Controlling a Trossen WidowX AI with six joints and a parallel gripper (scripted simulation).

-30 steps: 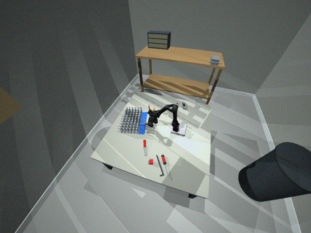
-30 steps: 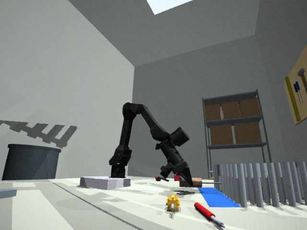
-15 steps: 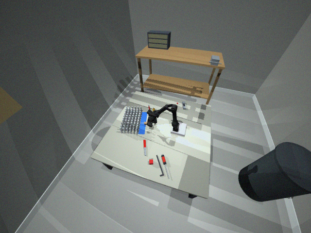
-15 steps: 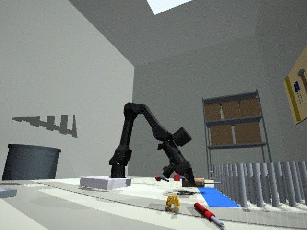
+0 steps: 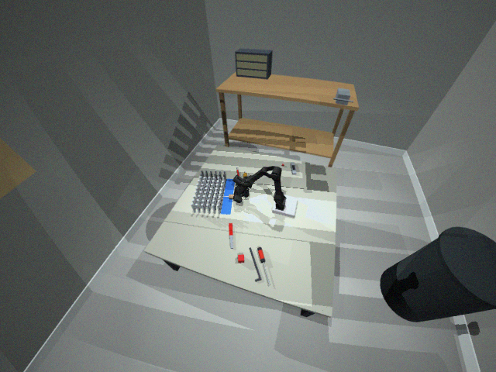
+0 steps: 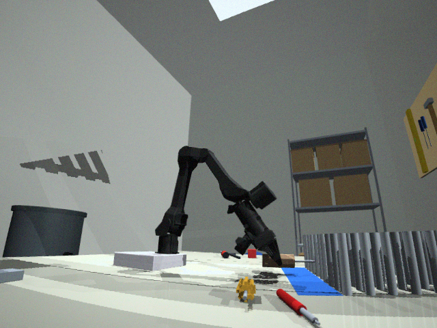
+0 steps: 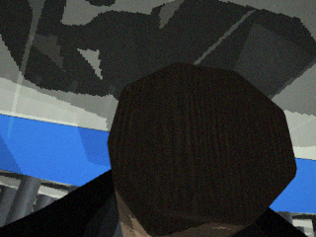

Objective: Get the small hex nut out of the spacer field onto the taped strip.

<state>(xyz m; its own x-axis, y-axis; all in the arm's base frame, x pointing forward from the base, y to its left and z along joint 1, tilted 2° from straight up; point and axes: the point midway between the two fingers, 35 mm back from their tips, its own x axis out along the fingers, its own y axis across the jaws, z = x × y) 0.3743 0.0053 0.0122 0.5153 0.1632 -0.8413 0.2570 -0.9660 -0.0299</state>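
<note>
Now: gripper tip 6 cm short of the blue taped strip, 3 cm to the left of it and 3 cm above it. Round my gripper tip: wooden-handled hook: 10 cm ahead, 3 cm to the left; then hex nut: 21 cm ahead, 5 cm to the left, 2 cm below; then yellow gear: 1 cm behind, 29 cm to the right, 1 cm below.
</note>
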